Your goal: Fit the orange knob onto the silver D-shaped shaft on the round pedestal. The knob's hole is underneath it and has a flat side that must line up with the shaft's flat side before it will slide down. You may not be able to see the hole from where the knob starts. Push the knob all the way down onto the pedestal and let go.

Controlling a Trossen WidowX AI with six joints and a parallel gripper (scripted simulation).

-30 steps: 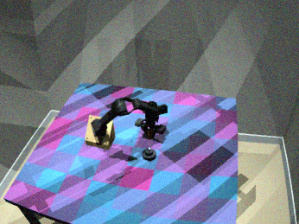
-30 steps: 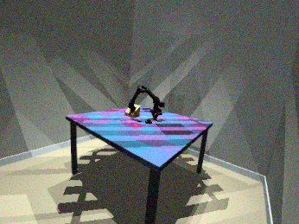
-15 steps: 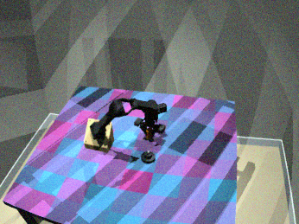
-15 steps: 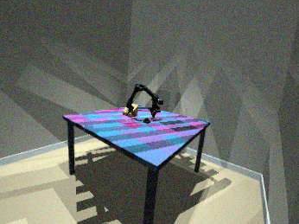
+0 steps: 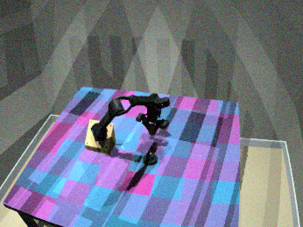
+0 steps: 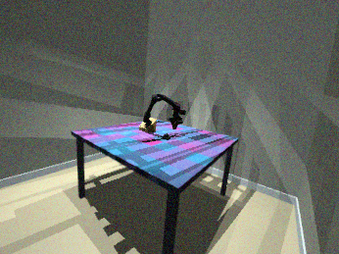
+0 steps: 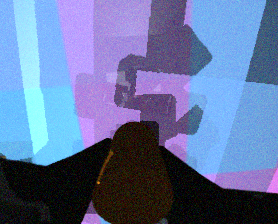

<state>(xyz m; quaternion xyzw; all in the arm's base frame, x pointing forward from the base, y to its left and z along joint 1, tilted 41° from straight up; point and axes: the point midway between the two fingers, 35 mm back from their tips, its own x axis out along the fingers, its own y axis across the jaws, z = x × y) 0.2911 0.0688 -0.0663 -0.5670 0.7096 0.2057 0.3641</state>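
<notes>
Now: gripper tip 2 cm short of the round pedestal, 17 cm to the left of it and 5 cm above it. From my gripper tip the other things lie so: orange knob 3 cm above.
</notes>
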